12 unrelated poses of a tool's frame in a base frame.
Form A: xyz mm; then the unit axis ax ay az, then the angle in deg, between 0 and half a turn.
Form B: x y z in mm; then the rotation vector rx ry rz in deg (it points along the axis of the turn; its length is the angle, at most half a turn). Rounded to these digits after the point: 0 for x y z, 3 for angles.
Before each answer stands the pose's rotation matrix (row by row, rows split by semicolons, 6 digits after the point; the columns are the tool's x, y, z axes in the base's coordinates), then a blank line. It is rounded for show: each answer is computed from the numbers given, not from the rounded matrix.
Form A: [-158, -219, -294, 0.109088, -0.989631, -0.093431, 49.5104]
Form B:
0.653483 0.033197 -0.756213; -0.108916 0.992765 -0.050538; 0.749064 0.115390 0.652371

[-158, -219, -294, 5.401, -48.997, -4.626]
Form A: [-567, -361, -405, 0.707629, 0.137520, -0.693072, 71.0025]
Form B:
0.663262 0.720958 -0.200758; -0.589687 0.338282 -0.733372; -0.460817 0.604802 0.649509

[-567, -361, -405, 50.243, 9.764, -49.210]
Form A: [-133, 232, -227, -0.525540, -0.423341, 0.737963, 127.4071]
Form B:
-0.163502 -0.228558 -0.959702; 0.943829 -0.319386 -0.084734; -0.287149 -0.919649 0.267940

[-133, 232, -227, -66.958, -53.937, 94.022]
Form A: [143, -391, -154, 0.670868, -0.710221, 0.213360, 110.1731]
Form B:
0.260414 -0.841048 -0.474154; -0.440505 0.333507 -0.833503; 0.859150 0.425924 -0.283636

[143, -391, -154, 73.912, -78.247, 23.507]
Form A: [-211, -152, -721, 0.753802, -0.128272, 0.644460, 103.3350]
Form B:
0.468629 -0.746077 0.473028; 0.508091 -0.210396 -0.835211; 0.722655 0.631746 0.280478

[-211, -152, -721, 77.894, -13.255, 66.595]
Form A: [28, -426, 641, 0.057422, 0.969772, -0.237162, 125.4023]
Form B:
-0.574106 0.281258 0.768958; -0.105366 0.905963 -0.410036; -0.811973 -0.316426 -0.490484

[28, -426, 641, 7.201, 121.612, -29.741]
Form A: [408, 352, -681, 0.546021, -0.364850, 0.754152, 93.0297]
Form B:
0.261043 -0.962843 0.069207; 0.543353 0.087298 -0.834953; 0.797887 0.255563 0.545952

[408, 352, -681, 50.796, -33.942, 70.159]
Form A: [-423, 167, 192, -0.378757, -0.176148, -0.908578, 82.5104]
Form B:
0.255104 0.958848 0.124629; -0.842806 0.157330 0.514709; 0.473920 -0.236343 0.848258

[-423, 167, 192, -31.251, -14.534, -74.967]
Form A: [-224, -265, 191, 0.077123, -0.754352, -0.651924, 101.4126]
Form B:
-0.190748 0.569344 -0.799664; -0.708724 0.483773 0.513492; 0.679210 0.664688 0.311229

[-224, -265, 191, 7.821, -76.501, -66.113]
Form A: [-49, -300, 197, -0.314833, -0.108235, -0.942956, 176.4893]
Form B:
-0.800070 0.125830 0.586562; 0.010346 -0.974716 0.223209; 0.599818 0.184651 0.778539

[-49, -300, 197, -55.565, -19.102, -166.422]
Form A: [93, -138, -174, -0.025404, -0.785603, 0.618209, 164.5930]
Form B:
-0.962795 -0.125044 -0.239560; 0.203440 0.248102 -0.947131; 0.177869 -0.960630 -0.213433

[93, -138, -174, -4.181, -129.305, 101.753]
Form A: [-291, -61, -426, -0.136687, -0.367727, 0.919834, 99.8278]
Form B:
-0.148815 -0.847492 -0.509520; 0.965178 -0.012384 -0.261301; 0.215141 -0.530663 0.819824

[-291, -61, -426, -13.645, -36.709, 91.825]
